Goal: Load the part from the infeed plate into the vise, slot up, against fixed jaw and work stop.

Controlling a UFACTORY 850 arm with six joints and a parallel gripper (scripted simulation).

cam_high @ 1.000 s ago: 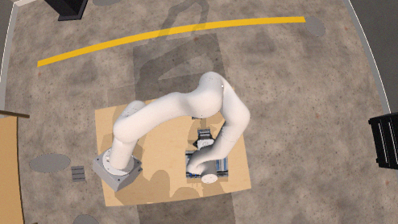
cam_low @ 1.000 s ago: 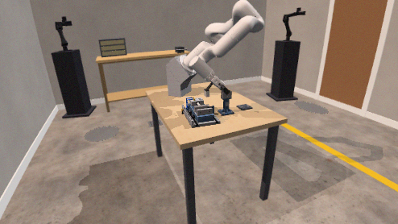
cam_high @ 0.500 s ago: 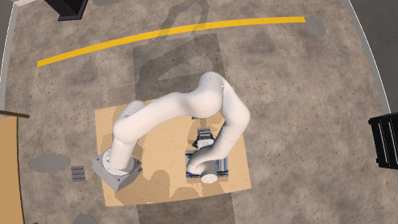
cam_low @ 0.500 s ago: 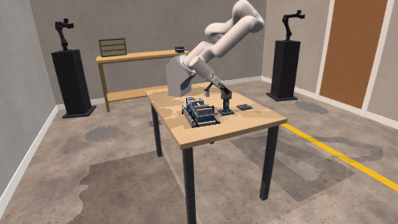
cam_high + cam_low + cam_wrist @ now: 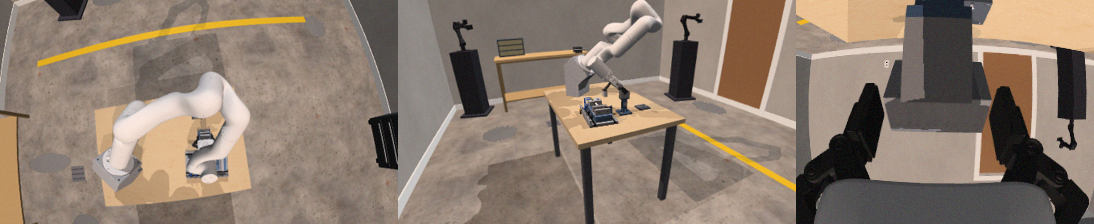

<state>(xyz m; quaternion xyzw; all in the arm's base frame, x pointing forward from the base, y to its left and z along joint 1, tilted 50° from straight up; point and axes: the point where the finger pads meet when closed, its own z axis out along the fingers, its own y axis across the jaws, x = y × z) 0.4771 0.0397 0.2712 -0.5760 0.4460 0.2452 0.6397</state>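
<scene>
Now: the part 1 cm to the left of my hand and 1 cm below it. From my hand the other things lie so: white cylinder rod: 2 cm ahead, 18 cm to the right, 9 cm below; work stop: 10 cm ahead, 13 cm to the right, 8 cm below; grey vise jaw: 7 cm ahead, 18 cm to the right, 9 cm below.
</scene>
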